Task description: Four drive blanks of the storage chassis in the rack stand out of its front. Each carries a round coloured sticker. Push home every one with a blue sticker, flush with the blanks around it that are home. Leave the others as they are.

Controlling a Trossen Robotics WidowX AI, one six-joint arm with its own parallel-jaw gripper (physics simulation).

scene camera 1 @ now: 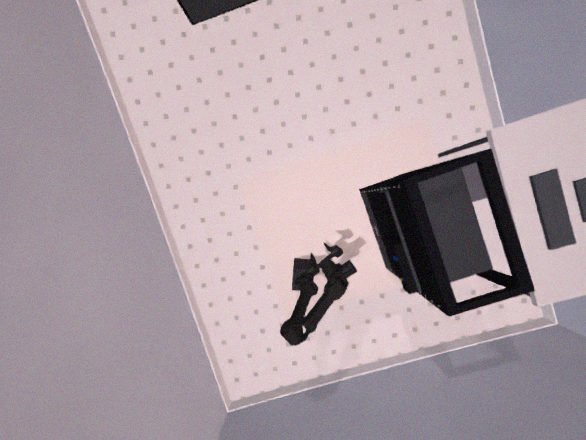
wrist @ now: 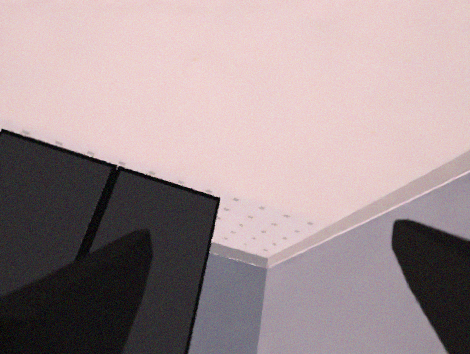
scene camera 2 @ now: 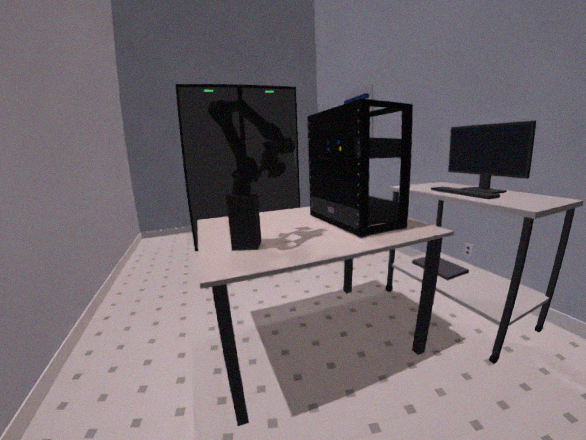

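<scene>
The black rack stands on the right part of the table. On the dark front of its chassis, scene camera 2 shows an upper left blue sticker, an upper right blue sticker, a lower left blue sticker and a lower right yellow sticker. Scene camera 1 shows a blue spot there. The blanks' edges, and how far each stands out, are too dark and small to tell. My gripper is open and empty, in the air left of the rack front, apart from it and pointing away from it.
A black two-door cabinet stands behind the table. A blue object lies on top of the rack. A side table with a monitor and keyboard stands at the right.
</scene>
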